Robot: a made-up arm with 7 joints.
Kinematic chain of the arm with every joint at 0, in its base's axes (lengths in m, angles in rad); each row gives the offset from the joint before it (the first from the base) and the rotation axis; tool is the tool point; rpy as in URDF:
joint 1: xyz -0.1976 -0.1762 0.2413 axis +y
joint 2: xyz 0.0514 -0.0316 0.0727 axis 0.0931 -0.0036 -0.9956
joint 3: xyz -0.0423 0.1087 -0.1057 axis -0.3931 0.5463 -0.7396
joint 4: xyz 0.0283 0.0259 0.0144 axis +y
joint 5: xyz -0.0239 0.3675 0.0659 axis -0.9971 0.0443 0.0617
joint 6: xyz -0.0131 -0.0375 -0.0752 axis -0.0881 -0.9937 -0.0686
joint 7: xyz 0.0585 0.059 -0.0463 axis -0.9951 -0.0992 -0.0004
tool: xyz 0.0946 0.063 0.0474 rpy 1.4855 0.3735 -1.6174
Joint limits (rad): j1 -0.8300..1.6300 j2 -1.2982..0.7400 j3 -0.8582..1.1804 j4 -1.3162..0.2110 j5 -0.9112..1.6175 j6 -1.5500..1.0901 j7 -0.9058..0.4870
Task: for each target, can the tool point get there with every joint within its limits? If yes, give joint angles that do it. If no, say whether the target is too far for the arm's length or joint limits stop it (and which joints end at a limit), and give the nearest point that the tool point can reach.
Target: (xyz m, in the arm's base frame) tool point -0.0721 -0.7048 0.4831
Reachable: no: joint limits stop it (at a limit: joint 1, joint 2, joint 3, joint 4, joint 5, joint 6, joint 7) | nearest point -0.0907 -0.5302 0.6000 | short by 0.211 m
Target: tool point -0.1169 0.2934 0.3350
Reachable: yes | joints -0.2912 0.0864 -0.2974 -0.4467 0.7075 -0.2093 -0.6375
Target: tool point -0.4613 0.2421 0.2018
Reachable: yes | joints -0.0520 -0.8639 0.4827 -0.7121 -0.3499 0.8404 -0.2356
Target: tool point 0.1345 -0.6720 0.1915
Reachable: no: joint limits stop it (at a limit: joint 2, joint 3, joint 4, joint 7) | nearest point 0.2232 -0.2357 0.1782 | short by 0.445 m
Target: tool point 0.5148 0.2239 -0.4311
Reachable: no: too far | nearest point 0.3090 0.1216 -0.2369 | short by 0.301 m
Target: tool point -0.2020 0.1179 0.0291
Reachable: yes | joints 0.6084 -0.0803 0.3929 -0.3714 1.0144 -1.2646 -0.4655
